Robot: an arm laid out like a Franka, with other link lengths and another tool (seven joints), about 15 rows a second.
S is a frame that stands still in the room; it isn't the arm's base.
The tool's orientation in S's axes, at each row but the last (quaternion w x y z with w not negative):
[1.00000, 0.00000, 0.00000, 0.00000]
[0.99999, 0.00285, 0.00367, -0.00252]
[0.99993, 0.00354, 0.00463, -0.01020]
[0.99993, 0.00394, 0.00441, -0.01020]
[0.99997, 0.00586, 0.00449, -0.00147]
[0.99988, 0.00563, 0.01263, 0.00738]
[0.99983, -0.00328, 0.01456, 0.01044]
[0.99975, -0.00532, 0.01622, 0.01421]
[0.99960, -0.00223, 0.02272, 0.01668]
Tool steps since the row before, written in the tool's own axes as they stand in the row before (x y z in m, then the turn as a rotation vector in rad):
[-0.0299, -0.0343, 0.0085, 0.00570, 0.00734, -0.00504]
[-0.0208, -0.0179, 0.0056, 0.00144, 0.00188, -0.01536]
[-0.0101, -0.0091, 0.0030, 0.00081, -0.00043, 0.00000]
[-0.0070, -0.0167, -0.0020, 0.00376, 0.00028, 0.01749]
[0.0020, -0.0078, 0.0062, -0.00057, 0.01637, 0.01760]
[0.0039, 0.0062, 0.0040, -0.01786, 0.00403, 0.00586]
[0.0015, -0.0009, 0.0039, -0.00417, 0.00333, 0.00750]
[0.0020, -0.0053, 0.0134, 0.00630, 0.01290, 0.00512]
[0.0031, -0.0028, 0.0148, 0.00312, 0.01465, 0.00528]
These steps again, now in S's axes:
[-0.0299, -0.0343, 0.0085, 0.00570, 0.00734, -0.00504]
[-0.0208, -0.0178, 0.0057, 0.00134, 0.00196, -0.01536]
[-0.0103, -0.0089, 0.0030, 0.00080, -0.00045, -0.00001]
[-0.0074, -0.0165, -0.0021, 0.00392, 0.00006, 0.01746]
[0.0020, -0.0079, 0.0061, -0.00036, 0.01616, 0.01779]
[0.0039, 0.0062, 0.0040, -0.01776, 0.00370, 0.00635]
[0.0016, -0.0008, 0.0039, -0.00402, 0.00329, 0.00760]
[0.0026, -0.0051, 0.0134, 0.00609, 0.01313, 0.00478]
[0.0039, -0.0026, 0.0147, 0.00286, 0.01477, 0.00508]

